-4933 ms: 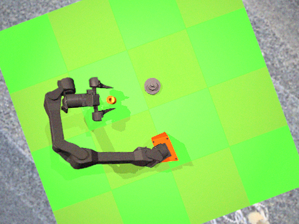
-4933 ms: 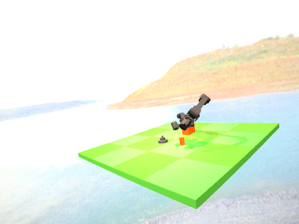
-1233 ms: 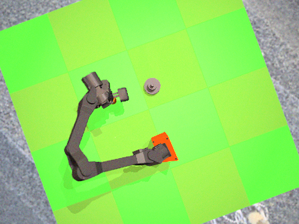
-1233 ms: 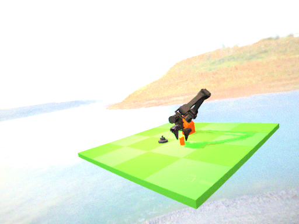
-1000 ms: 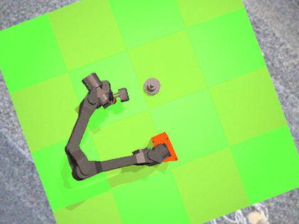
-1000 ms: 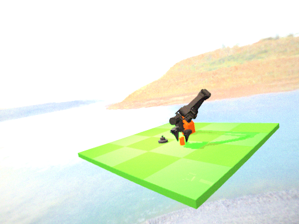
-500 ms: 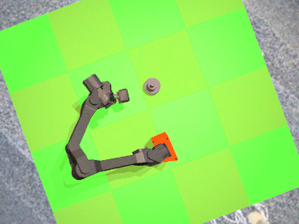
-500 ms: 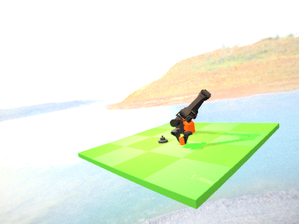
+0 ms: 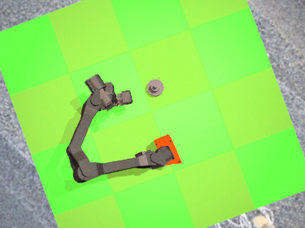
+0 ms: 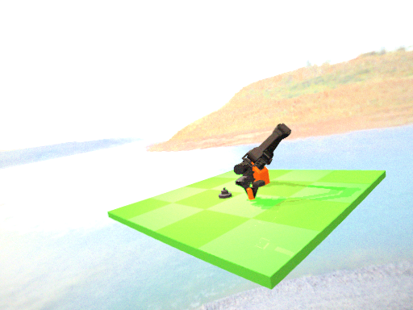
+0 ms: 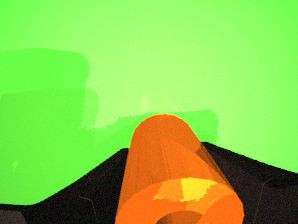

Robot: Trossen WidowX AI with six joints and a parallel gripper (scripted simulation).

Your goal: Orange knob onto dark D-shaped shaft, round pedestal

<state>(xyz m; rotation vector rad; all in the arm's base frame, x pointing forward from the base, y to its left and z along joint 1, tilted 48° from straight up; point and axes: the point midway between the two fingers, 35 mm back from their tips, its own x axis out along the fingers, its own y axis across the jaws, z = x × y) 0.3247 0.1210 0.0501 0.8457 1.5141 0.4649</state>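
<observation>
Right now my gripper tip is 2 cm past the round grey pedestal, 21 cm to the left of it and 1 cm below it. Also, from my gripper tip: orange knob: 2 cm above.
</observation>
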